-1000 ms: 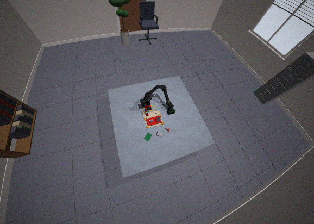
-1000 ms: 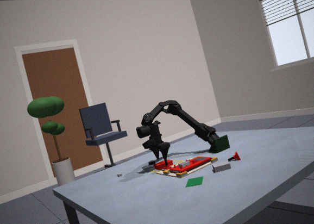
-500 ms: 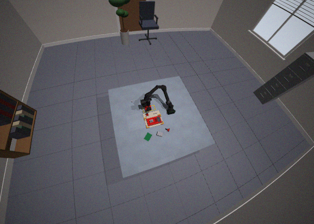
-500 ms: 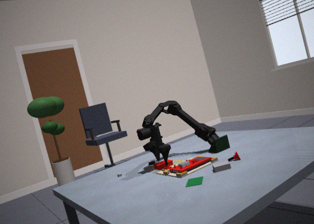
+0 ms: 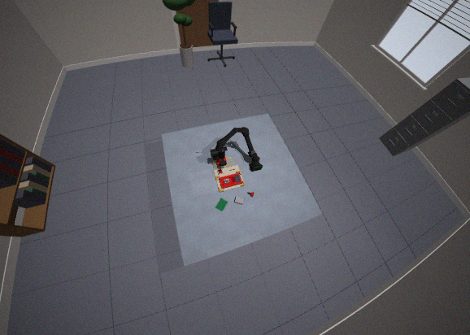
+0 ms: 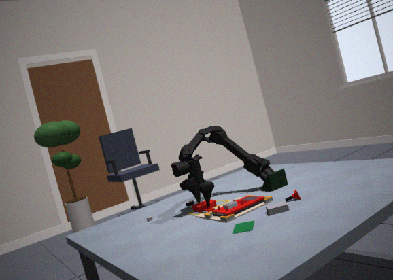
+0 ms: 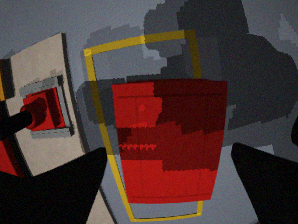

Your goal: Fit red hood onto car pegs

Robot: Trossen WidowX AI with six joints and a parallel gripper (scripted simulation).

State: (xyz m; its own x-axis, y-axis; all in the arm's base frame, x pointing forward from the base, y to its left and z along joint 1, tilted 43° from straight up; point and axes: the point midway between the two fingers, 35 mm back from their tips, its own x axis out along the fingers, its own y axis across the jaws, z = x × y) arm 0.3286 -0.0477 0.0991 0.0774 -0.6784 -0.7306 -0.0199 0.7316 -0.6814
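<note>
My gripper tip is 10 mm above the red hood. The rest, counted from my gripper tip: grey nut: 220 mm ahead, 150 mm to the right, 20 mm below; green flat card: 60 mm ahead, 430 mm to the left, 20 mm below; jig: 40 mm behind, 200 mm to the left, 10 mm below.
</note>
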